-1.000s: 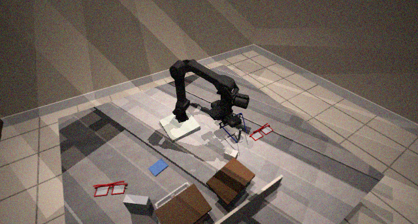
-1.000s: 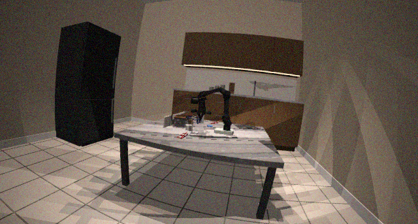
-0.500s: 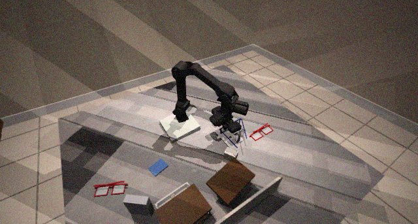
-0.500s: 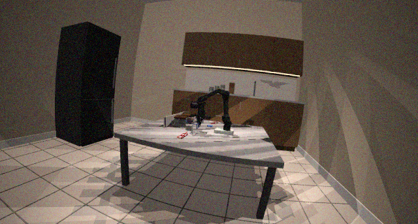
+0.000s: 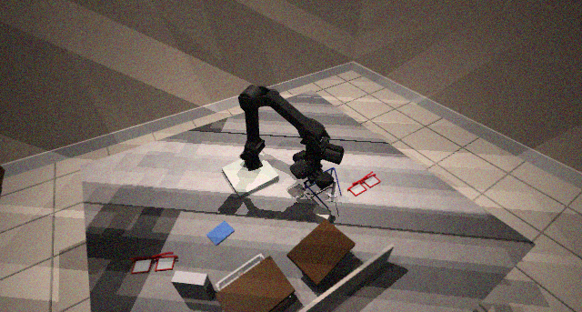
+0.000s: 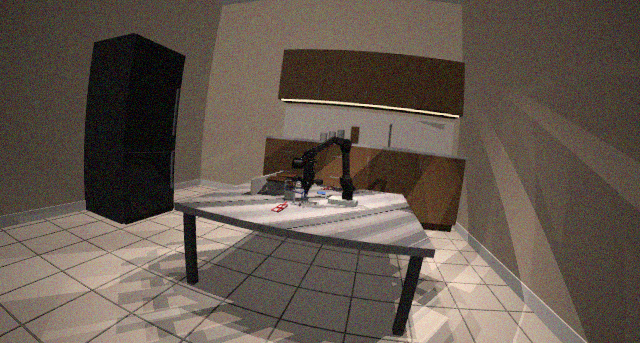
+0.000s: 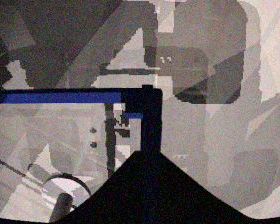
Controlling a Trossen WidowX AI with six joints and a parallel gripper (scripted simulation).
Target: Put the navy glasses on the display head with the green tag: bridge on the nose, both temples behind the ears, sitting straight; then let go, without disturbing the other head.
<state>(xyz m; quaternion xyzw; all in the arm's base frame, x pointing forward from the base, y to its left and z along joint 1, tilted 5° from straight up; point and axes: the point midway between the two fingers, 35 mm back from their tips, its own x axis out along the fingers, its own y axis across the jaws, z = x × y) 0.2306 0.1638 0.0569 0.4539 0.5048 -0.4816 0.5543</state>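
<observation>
Right now the grey post is 8 cm to the left of my gripper tip, 5 cm ahead of it and 4 cm below it. Also, from my gripper tip: blue card 38 cm to the right, 6 cm below, 2 cm ahead; white block 13 cm ahead, 3 cm to the right, 3 cm below; panel 39 cm ahead, 22 cm to the right.
</observation>
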